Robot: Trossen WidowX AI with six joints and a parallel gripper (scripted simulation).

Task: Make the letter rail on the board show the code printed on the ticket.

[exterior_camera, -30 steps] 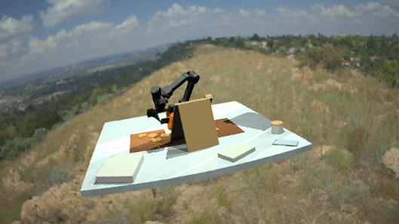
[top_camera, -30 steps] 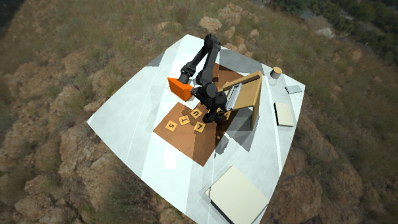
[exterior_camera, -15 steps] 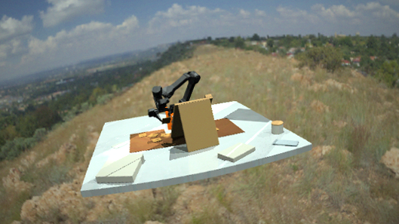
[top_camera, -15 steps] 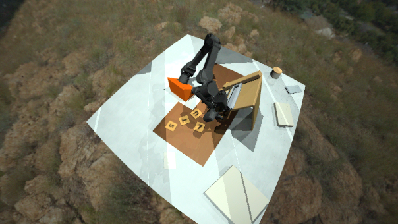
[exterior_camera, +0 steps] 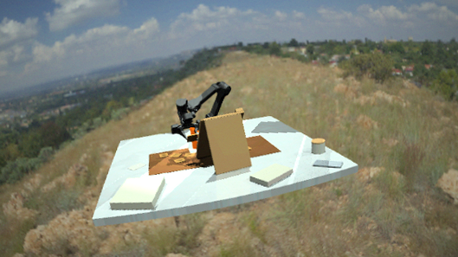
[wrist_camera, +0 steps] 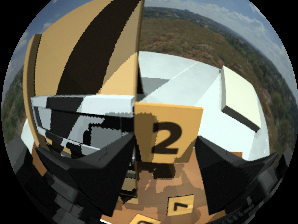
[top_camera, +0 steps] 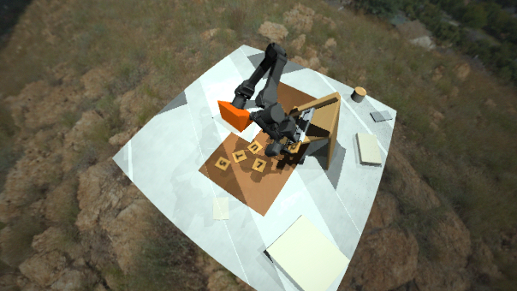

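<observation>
Right now my gripper tip is 11 cm past the ticket, 14 cm to the right of it and 8 cm above it. The rest, counted from my gripper tip: cream block 28 cm ahead, 37 cm to the left, 14 cm below; then brown mat 20 cm behind, 8 cm to the left, 16 cm below; then pale card 8 cm behind, 37 cm to the right, 16 cm below.
</observation>
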